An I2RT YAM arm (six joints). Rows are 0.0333 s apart.
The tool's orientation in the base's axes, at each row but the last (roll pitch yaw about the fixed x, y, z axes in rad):
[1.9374 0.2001 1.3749]
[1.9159 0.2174 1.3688]
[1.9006 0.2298 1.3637]
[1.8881 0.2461 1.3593]
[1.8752 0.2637 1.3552]
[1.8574 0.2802 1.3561]
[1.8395 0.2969 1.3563]
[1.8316 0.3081 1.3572]
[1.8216 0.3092 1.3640]
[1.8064 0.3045 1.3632]
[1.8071 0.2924 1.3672]
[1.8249 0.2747 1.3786]
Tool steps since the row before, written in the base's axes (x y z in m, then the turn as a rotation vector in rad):
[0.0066 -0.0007 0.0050 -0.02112 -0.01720 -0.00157]
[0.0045 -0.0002 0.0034 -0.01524 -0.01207 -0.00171]
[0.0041 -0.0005 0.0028 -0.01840 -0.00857 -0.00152]
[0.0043 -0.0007 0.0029 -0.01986 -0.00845 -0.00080]
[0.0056 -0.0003 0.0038 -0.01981 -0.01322 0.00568]
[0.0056 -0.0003 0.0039 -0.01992 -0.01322 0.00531]
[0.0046 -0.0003 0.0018 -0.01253 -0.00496 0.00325]
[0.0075 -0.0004 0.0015 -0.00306 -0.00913 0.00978]
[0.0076 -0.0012 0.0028 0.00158 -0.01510 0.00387]
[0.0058 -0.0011 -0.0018 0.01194 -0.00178 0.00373]
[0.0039 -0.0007 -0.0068 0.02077 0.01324 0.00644]
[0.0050 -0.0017 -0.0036 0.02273 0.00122 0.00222]
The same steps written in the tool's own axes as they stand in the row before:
[-0.0004 0.0071 0.0044 -0.02025 -0.01156 -0.01417]
[0.0000 0.0048 0.0030 -0.01416 -0.00882 -0.01012]
[-0.0003 0.0040 0.0030 -0.01150 -0.00928 -0.01399]
[-0.0005 0.0041 0.0032 -0.01186 -0.00912 -0.01558]
[-0.0001 0.0054 0.0041 -0.01804 -0.00399 -0.01607]
[-0.0002 0.0054 0.0042 -0.01796 -0.00436 -0.01607]
[0.0001 0.0031 0.0039 -0.00814 -0.00209 -0.01103]
[0.0007 0.0036 0.0067 -0.01209 0.00593 -0.00267]
[-0.0005 0.0046 0.0068 -0.01495 0.00046 0.00468]
[0.0007 -0.0003 0.0061 -0.00043 0.00648 0.01084]
[0.0021 -0.0054 0.0054 0.01458 0.01494 0.01457]
[0.0003 -0.0022 0.0060 0.00473 0.00907 0.02045]

